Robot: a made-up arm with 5 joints. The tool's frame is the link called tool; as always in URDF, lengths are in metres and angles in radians.
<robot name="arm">
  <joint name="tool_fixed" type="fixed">
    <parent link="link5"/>
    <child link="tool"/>
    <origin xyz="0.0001 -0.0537 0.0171" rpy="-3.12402 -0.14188 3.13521"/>
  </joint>
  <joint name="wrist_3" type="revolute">
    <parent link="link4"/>
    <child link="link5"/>
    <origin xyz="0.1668 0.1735 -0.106" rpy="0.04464 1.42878 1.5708"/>
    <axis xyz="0 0 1"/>
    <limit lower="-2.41" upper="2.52"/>
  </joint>
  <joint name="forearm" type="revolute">
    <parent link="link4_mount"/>
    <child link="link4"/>
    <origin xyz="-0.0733 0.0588 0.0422" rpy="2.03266 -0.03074 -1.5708"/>
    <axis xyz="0 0 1"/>
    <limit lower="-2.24" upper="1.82"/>
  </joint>
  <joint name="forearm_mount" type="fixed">
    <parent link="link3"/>
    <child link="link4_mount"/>
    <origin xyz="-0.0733 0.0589 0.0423"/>
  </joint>
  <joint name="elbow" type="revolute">
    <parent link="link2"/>
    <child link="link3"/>
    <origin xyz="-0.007 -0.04 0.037" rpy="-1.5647 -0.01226 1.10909"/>
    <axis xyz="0 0 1"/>
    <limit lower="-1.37" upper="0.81"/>
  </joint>
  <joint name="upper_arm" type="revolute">
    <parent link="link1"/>
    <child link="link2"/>
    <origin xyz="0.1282 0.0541 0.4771" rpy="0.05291 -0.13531 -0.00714"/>
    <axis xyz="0 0 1"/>
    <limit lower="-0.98" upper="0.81"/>
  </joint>
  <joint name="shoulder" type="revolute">
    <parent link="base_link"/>
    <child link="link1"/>
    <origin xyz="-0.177 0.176 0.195" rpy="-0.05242 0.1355 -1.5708"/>
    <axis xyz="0 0 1"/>
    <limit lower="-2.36" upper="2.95"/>
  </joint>
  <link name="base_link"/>
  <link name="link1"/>
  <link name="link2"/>
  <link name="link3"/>
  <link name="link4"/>
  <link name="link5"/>
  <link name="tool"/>
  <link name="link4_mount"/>
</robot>
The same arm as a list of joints. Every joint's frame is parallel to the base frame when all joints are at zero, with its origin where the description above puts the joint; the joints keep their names.
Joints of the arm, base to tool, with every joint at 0 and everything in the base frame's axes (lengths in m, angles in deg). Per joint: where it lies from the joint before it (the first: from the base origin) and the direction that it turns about. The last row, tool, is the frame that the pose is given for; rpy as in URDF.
shoulder: xyz -0.177 0.176 0.195 axis 0.052399 -0.134896 0.989473
upper_arm: xyz 0.079 -0.191 0.452 axis +z
elbow: xyz -0.04 0.007 0.037 axis 0.445404 0.895309 0.0061
forearm: xyz -0.092 0.141 -0.119 axis -x
wrist_3: xyz 0.106 0.178 0.162 axis -0.1414 0.9898 0.0174
tool: xyz -0.002 0.016 0.054 rpy -90 0 180
Joint limits (deg, base to tool): -135.22..169.02 -56.15..46.41 -78.5..46.41 -128.34..104.28 -138.08..144.39

